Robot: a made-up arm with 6 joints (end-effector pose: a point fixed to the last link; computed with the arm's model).
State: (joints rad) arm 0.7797 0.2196 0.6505 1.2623 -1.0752 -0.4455
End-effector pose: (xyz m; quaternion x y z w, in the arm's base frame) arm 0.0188 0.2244 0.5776 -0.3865 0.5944 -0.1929 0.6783
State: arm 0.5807 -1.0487 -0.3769 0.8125 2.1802 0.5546
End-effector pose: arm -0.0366 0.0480 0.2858 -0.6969 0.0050 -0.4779 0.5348
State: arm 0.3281 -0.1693 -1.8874 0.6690 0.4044 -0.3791
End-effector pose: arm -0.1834 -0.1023 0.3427 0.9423 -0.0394 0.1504 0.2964
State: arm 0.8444 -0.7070 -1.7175 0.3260 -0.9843 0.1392
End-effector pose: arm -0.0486 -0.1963 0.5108 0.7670 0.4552 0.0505 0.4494
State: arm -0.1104 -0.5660 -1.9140 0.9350 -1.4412 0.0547
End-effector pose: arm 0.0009 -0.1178 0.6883 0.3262 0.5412 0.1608 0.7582
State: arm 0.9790 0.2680 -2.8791 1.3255 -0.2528 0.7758
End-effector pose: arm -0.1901 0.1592 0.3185 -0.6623 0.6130 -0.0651 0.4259
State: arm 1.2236 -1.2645 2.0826 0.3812 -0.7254 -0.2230
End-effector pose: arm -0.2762 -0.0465 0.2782 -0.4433 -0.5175 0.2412 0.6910
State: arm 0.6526 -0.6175 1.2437 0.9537 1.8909 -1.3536
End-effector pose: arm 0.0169 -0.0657 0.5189 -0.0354 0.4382 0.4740 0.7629
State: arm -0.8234 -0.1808 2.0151 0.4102 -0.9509 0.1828
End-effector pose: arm -0.0673 -0.1625 0.3404 -0.9491 -0.2191 -0.1919 0.1203
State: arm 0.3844 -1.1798 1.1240 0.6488 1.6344 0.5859
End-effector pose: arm 0.0595 -0.0054 0.5316 -0.1407 -0.6141 -0.7750 0.0500
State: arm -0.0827 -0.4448 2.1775 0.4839 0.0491 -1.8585
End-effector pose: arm -0.1814 -0.0413 0.3679 -0.7388 -0.6471 -0.1262 0.1394
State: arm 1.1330 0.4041 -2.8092 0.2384 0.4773 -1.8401
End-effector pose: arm -0.1748 0.1100 0.5190 -0.8171 -0.2535 0.3410 0.3896
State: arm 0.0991 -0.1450 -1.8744 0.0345 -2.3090 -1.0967
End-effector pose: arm 0.1160 -0.0468 0.6051 -0.1211 0.7417 -0.5516 0.3619
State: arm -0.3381 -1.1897 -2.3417 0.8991 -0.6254 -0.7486
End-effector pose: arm 0.0765 -0.1882 0.6452 0.2031 0.6952 0.1286 0.6774
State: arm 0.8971 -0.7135 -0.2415 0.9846 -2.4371 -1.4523
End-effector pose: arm -0.1462 0.1858 0.4622 -0.7742 -0.0235 -0.4471 0.4474
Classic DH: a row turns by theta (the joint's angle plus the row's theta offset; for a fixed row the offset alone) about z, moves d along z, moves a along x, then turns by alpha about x. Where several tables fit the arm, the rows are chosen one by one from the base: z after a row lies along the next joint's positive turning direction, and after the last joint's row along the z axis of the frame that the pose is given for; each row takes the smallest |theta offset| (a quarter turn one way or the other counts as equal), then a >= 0, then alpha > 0; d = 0 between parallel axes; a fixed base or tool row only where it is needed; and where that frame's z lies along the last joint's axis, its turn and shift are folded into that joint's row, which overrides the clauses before.
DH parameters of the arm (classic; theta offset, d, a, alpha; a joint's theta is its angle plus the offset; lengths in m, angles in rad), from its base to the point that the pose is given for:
base (fixed): -0.921 0.5109 -0.0676 -1.5785
joint 1: -0.4112 -0.053 0.0763 -1.3202
joint 2: 0.6634 0.0773 -0.0398 -2.0112
joint 3: 1.3903 0.0126 0.028 -1.5708
joint 4: -1.4737 0.031 0.0021 -1.6311
joint 5: 1.1103 -0.8273 0.0933 0.1487
joint 6: 1.2197 0.721 -0.0194 0.4019
tool (fixed): 1.3933 0.1182 0 0

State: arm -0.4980 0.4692 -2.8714 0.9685 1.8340 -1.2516
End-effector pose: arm 0.0630 0.1195 0.4816 -0.7192 0.3530 -0.5234 0.2903
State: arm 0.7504 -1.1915 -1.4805 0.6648 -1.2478 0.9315
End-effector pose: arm 0.0324 -0.1371 0.5550 0.6575 0.4908 0.4682 0.3280
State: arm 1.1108 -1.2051 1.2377 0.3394 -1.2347 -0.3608
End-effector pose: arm -0.3287 0.0329 0.3508 -0.2476 -0.3852 0.0651 0.8866
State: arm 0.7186 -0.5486 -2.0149 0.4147 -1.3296 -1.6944
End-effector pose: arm 0.0347 -0.1314 0.5147 -0.0801 0.8470 -0.1725 0.4964
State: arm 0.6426 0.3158 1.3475 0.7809 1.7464 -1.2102
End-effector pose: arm -0.0096 -0.0902 0.5347 0.1614 0.4732 0.1815 0.8468
